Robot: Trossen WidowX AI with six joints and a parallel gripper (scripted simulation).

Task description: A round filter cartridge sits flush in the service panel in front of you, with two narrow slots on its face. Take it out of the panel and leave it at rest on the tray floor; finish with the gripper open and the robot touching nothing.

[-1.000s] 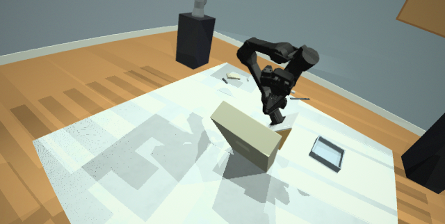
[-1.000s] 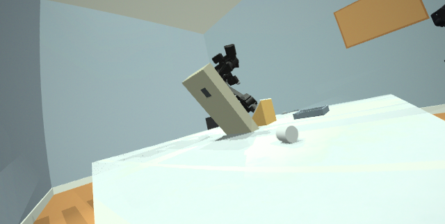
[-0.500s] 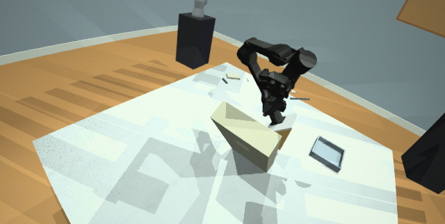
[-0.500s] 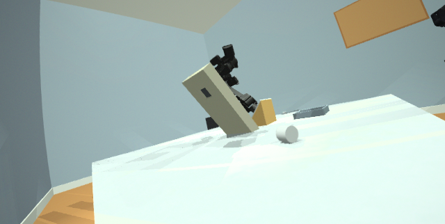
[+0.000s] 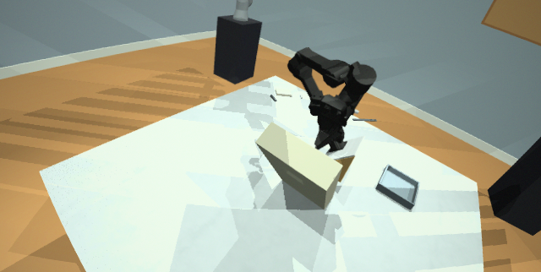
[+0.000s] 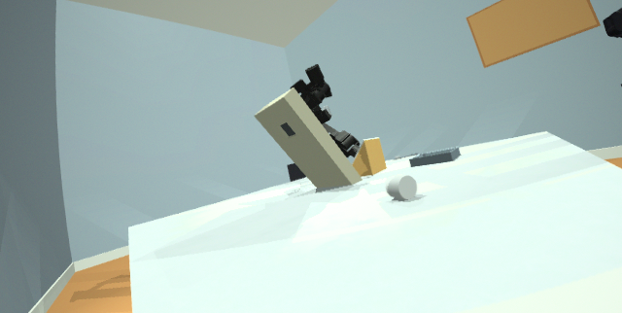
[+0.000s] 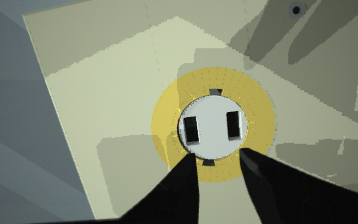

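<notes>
My gripper tip is 40 mm short of the round filter cartridge, 10 mm to the left of it and 30 mm above it. Also, from my gripper tip: beige service panel: 10 mm behind, 100 mm below; grey tray: 370 mm behind, 310 mm to the left, 270 mm below.
</notes>
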